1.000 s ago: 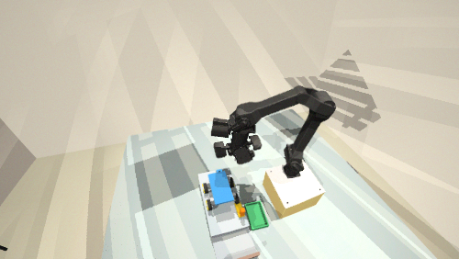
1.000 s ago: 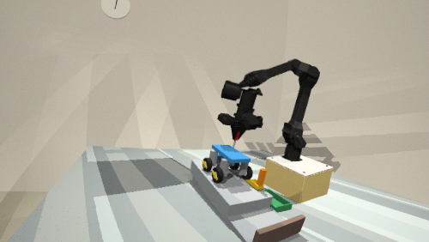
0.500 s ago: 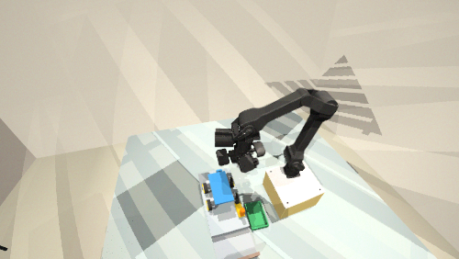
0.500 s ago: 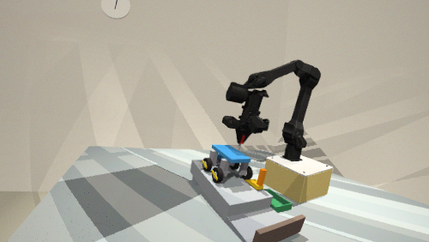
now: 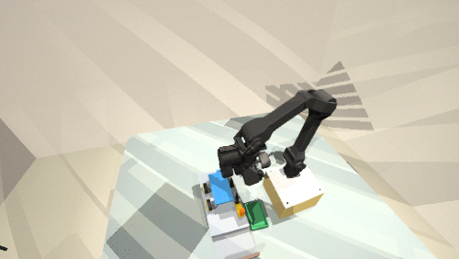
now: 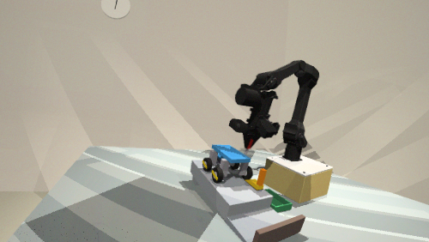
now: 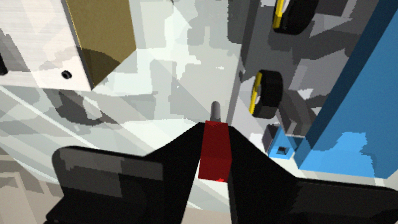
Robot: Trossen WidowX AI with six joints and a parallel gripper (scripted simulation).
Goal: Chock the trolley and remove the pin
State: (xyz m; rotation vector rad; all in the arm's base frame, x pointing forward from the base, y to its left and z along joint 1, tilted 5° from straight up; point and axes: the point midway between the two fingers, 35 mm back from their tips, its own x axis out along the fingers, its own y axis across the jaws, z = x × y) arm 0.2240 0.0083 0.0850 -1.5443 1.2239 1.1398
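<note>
The green tray is 160 mm below my gripper tip, 130 mm to the left of it and 50 mm behind it. Also, from my gripper tip: blue-topped trolley: 90 mm ahead, 50 mm to the left, 50 mm below; red-headed stop pin: right at my gripper tip; yellow chock: 120 mm to the left, 70 mm below, 20 mm ahead.
</note>
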